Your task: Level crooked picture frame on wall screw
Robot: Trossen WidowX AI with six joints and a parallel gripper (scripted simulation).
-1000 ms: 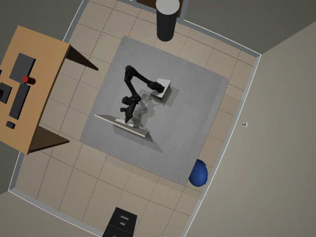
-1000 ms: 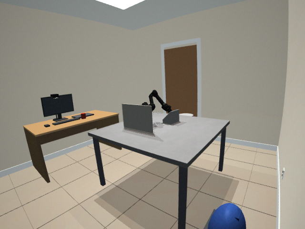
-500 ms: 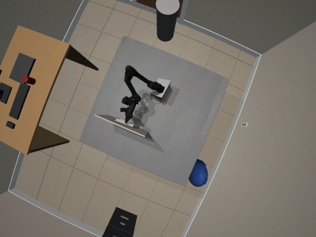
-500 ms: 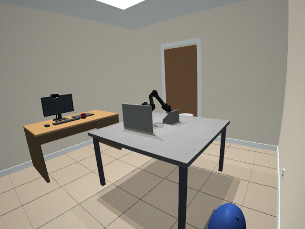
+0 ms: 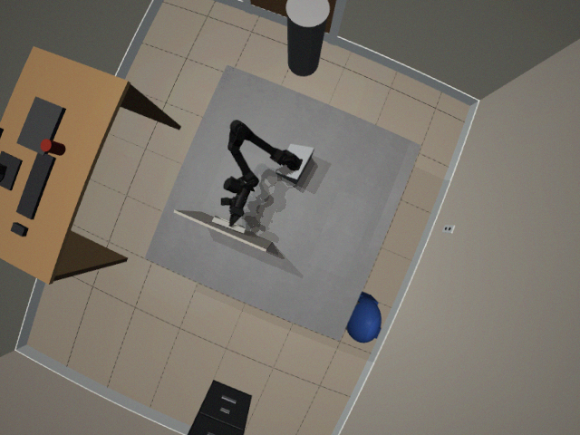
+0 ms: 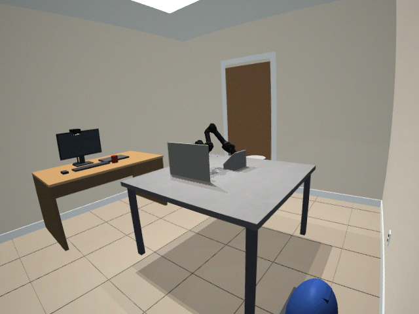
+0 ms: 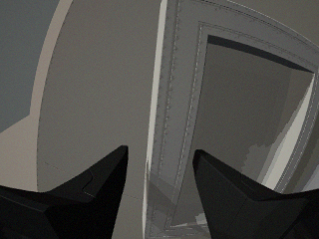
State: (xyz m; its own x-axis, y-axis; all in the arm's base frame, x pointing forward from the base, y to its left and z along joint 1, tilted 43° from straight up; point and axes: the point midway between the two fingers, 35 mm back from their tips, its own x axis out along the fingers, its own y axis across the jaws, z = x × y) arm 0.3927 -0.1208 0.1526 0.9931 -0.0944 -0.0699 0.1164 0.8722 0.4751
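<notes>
My gripper tip is now 10 mm short of the pale picture frame, 20 mm to the left of it and 50 mm above it. The rest, counted from my gripper tip: wall panel: 20 mm ahead, 10 mm to the right, 60 mm below.
</notes>
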